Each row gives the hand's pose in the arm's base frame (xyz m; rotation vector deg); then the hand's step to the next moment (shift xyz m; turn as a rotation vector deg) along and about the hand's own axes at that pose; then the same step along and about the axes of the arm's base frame.
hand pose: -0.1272 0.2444 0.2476 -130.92 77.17 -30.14
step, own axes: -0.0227 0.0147 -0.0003 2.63 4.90 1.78
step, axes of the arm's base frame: -0.0211 0.0137 -0.0100 -1.40 -4.14 -3.87
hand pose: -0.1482 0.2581 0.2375 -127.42 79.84 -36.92
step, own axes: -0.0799 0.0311 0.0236 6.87 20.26 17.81
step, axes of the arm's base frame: -0.0388 0.0630 -0.0493 -1.12 -12.26 -24.96
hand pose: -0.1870 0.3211 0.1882 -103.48 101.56 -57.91
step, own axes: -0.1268 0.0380 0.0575 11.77 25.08 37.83
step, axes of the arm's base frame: 0.0259 0.1086 -0.0915 9.96 -21.43 -40.50
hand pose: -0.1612 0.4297 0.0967 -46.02 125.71 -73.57
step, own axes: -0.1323 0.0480 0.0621 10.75 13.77 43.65
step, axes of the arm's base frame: 0.1235 0.0719 -0.0570 17.28 -28.69 -32.99
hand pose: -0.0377 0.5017 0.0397 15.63 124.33 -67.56
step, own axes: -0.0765 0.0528 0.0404 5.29 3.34 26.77
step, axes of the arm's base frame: 0.1011 0.0067 -0.0034 9.25 -20.38 -15.97
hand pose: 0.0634 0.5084 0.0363 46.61 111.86 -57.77
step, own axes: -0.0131 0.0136 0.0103 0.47 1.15 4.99
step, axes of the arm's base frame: 0.0209 -0.0047 0.0023 2.40 -3.64 -2.73
